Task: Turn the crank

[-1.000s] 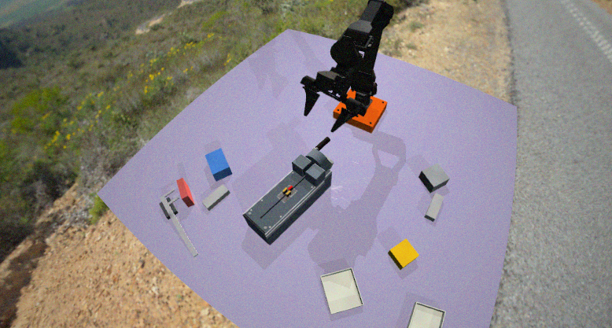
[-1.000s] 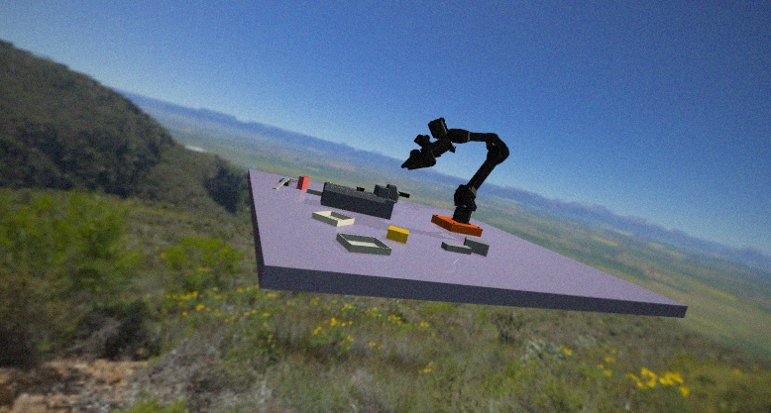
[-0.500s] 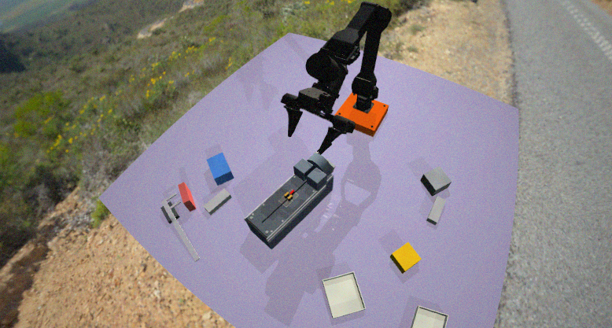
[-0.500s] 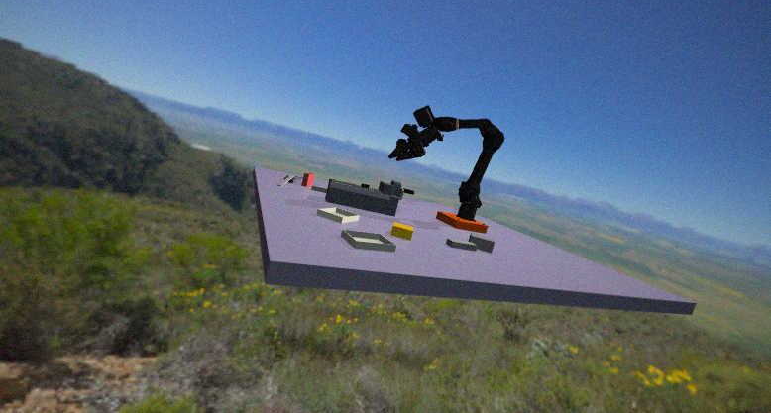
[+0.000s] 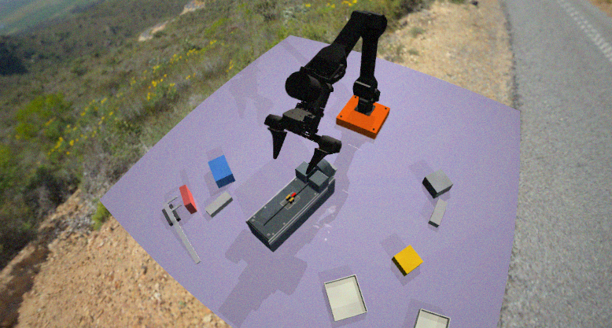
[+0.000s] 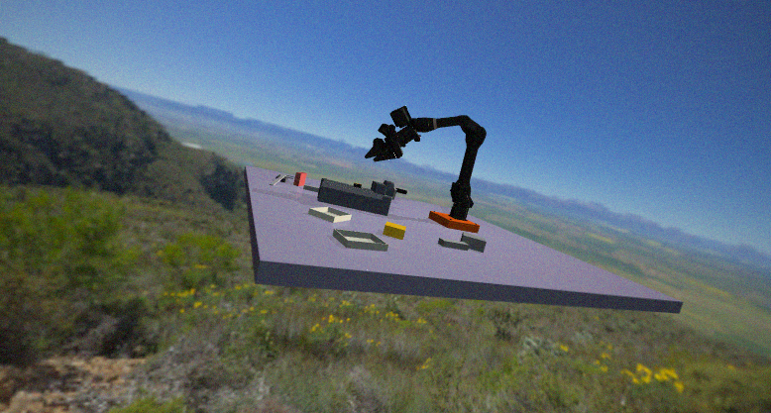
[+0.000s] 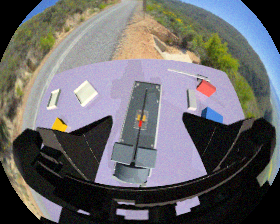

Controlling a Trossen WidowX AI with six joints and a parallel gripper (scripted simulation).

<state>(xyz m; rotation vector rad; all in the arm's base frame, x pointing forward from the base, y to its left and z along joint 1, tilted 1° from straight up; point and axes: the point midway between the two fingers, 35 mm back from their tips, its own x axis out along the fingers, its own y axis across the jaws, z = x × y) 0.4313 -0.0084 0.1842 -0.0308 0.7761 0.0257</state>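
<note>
My gripper tip is now 16 cm past the dark crank handle, 9 cm above it and 1 cm to the right of it. Round my gripper tip: red pointer (11 cm below, 2 cm ahead, 1 cm to the left); then red block (29 cm to the right, 18 cm ahead, 16 cm below); then blue block (27 cm to the right, 17 cm below, 4 cm ahead).
</note>
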